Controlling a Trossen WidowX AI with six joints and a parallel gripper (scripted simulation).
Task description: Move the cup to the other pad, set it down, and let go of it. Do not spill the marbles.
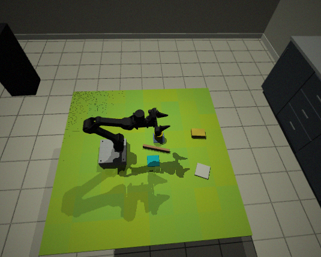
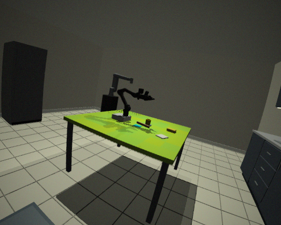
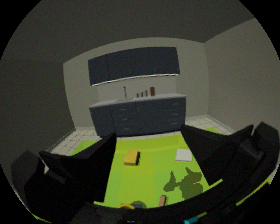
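Right now my gripper tip is 320 mm above the brown-yellow cup, 90 mm to the right of it and 50 mm past it. The rest, counted from my gripper tip: blue-grey pad 370 mm below, 90 mm to the left, 40 mm behind; then brown stick 360 mm below, 70 mm behind, 10 mm to the right; then cyan pad 370 mm below, 110 mm to the right, 110 mm behind.
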